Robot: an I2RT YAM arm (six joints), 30 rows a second.
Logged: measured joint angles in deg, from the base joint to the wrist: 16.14 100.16 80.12 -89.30 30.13 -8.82; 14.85 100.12 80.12 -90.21 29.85 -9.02; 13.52 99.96 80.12 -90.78 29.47 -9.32; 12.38 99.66 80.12 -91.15 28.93 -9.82; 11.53 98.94 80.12 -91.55 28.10 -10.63; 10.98 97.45 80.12 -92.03 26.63 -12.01; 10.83 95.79 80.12 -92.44 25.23 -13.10; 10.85 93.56 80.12 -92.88 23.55 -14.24; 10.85 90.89 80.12 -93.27 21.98 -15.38; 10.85 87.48 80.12 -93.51 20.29 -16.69; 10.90 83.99 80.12 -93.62 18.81 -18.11; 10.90 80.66 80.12 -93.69 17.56 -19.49; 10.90 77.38 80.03 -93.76 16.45 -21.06; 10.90 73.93 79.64 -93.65 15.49 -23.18; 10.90 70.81 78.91 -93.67 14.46 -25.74
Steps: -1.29 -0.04 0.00 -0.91 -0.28 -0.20; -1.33 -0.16 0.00 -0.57 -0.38 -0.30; -1.14 -0.30 0.00 -0.37 -0.54 -0.50; -0.85 -0.72 0.00 -0.40 -0.83 -0.81; -0.55 -1.49 0.00 -0.48 -1.47 -1.38; -0.15 -1.66 0.00 -0.41 -1.40 -1.09; 0.02 -2.23 0.00 -0.44 -1.68 -1.14; 0.00 -2.67 0.00 -0.39 -1.57 -1.14; 0.00 -3.41 0.00 -0.24 -1.69 -1.31; 0.05 -3.49 0.00 -0.11 -1.48 -1.42; 0.00 -3.33 0.00 -0.07 -1.25 -1.38; 0.00 -3.28 -0.09 -0.07 -1.11 -1.57; 0.00 -3.45 -0.39 0.11 -0.96 -2.12; 0.00 -3.12 -0.73 -0.02 -1.03 -2.56
